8 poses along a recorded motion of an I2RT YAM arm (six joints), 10 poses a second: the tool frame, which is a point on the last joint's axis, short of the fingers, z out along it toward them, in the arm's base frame.
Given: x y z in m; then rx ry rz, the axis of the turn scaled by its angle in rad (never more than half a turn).
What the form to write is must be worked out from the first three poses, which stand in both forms.
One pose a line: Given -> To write
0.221, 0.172, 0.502, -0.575, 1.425, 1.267 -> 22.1, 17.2, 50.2, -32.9, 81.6, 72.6
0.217, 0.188, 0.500, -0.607, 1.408, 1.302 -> 21.7, 18.8, 50.0, -34.8, 80.7, 74.6
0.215, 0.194, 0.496, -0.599, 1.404, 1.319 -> 21.5, 19.4, 49.6, -34.3, 80.4, 75.6
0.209, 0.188, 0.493, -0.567, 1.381, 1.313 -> 20.9, 18.8, 49.3, -32.5, 79.1, 75.2
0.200, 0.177, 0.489, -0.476, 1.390, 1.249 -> 20.0, 17.7, 48.9, -27.3, 79.6, 71.6
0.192, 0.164, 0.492, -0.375, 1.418, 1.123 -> 19.2, 16.4, 49.2, -21.5, 81.2, 64.3
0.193, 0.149, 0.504, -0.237, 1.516, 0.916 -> 19.3, 14.9, 50.4, -13.6, 86.9, 52.5
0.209, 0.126, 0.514, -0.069, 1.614, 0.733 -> 20.9, 12.6, 51.4, -4.0, 92.5, 42.0
